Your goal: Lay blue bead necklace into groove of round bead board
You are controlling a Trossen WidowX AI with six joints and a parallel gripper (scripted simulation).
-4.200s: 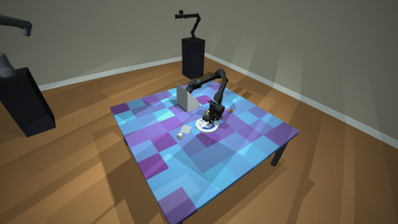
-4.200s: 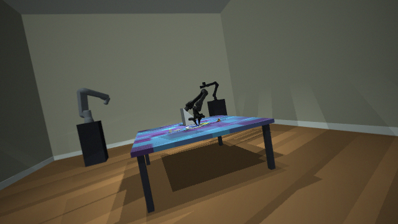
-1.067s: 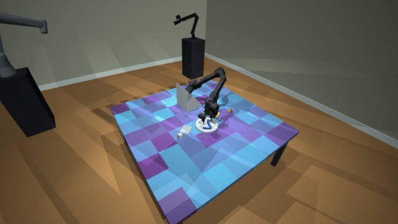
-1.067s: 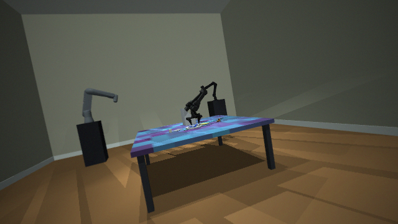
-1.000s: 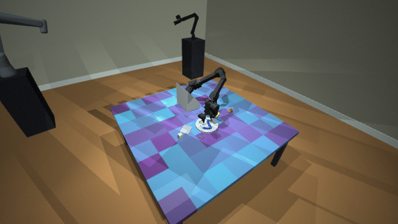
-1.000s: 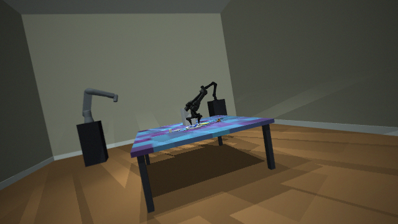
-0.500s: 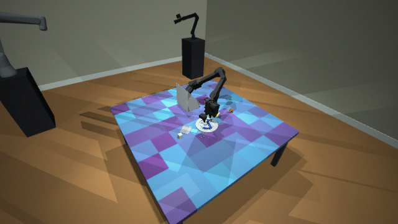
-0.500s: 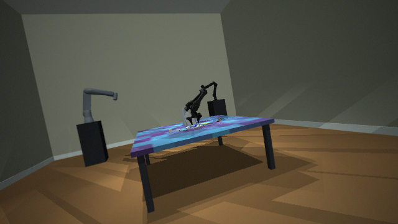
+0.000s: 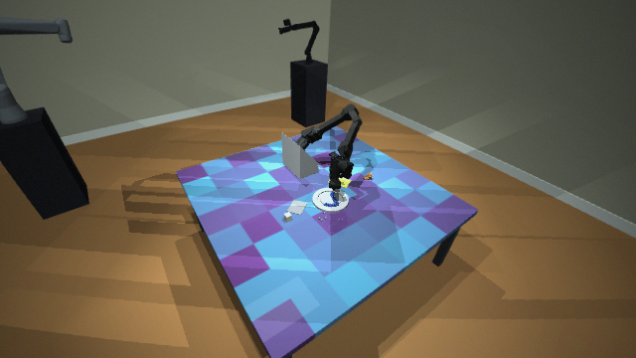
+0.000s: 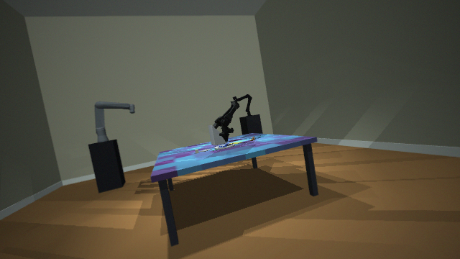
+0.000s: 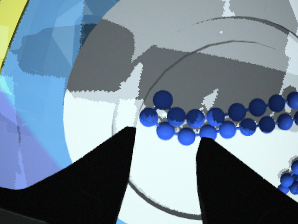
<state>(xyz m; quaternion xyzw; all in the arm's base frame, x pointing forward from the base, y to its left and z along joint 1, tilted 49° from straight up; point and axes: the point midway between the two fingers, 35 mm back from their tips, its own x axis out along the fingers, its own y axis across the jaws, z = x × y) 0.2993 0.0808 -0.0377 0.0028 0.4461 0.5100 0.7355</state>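
Now: gripper tip 40 mm to the left of the round white bead board, 40 mm above it and 20 mm short of it. From my gripper tip the other things lie so: cream cube (320 mm to the right, 30 mm below, 10 mm ahead); yellow patch (120 mm to the left, 80 mm behind, 50 mm below); flat grey square (220 mm to the right, 50 mm below, 40 mm behind).
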